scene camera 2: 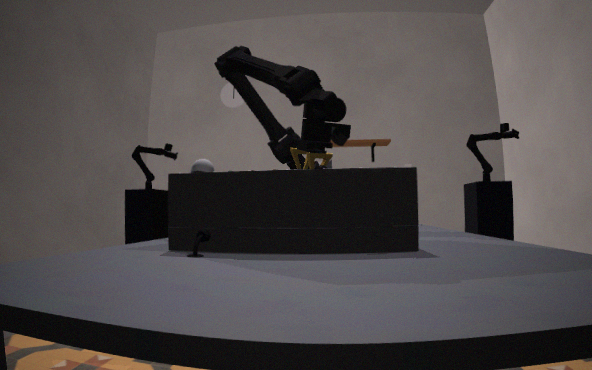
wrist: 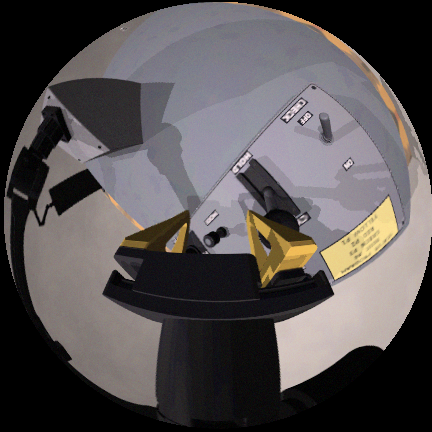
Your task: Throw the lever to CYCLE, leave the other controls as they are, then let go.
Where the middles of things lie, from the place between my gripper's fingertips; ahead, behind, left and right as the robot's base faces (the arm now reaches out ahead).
Now: the black lever (wrist: 281, 216) 5 cm ahead of my hand, 4 cm to the left of it and 3 cm below it. Round my hand: grey control panel (scene camera 2: 349, 210) (13 cm ahead, 7 cm below, 2 cm to the right).
